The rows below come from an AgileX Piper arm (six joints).
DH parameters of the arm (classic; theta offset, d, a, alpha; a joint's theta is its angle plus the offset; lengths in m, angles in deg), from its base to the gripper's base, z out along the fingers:
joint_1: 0 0.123 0 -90
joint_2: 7.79 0 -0.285 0
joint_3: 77.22 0 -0.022 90
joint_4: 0 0.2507 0 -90
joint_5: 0 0 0 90
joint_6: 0 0.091 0 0
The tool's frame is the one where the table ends.
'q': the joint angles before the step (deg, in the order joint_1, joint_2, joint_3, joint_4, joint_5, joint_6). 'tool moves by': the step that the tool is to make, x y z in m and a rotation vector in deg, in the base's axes. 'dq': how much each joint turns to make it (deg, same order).
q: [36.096 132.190 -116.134 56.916 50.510 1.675]
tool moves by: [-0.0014 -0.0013 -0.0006 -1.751 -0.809 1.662]
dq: [0.002 -0.010 -0.361 -2.095 1.474 -0.121]
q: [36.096 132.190 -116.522 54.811 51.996 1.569]
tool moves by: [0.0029 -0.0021 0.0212 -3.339 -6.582 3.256]
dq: [-0.003 0.006 -5.705 -7.226 3.282 0.449]
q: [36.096 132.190 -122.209 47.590 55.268 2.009]
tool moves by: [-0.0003 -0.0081 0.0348 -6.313 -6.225 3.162]
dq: [-0.001 0.011 -9.563 -10.706 8.187 3.719]
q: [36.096 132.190 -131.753 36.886 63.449 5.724]
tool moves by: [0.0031 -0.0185 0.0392 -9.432 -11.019 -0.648]
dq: [-0.008 -0.117 -10.735 -14.915 7.363 2.248]
